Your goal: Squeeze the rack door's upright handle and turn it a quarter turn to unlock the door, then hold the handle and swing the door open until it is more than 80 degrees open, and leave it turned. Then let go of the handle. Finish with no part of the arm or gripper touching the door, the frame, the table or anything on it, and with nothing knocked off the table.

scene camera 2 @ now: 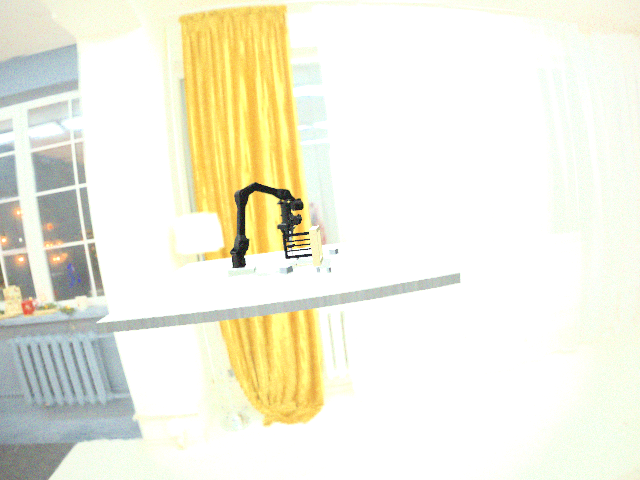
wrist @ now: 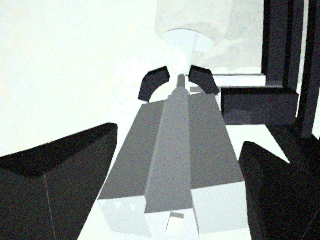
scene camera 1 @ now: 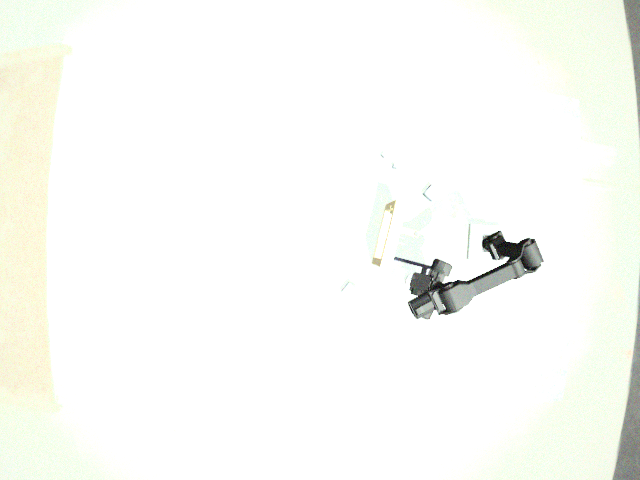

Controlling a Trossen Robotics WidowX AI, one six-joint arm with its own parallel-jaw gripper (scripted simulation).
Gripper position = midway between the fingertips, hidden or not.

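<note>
My gripper (scene camera 1: 424,286) is visible. The wrist view also shows the gripper (wrist: 179,142).
</note>
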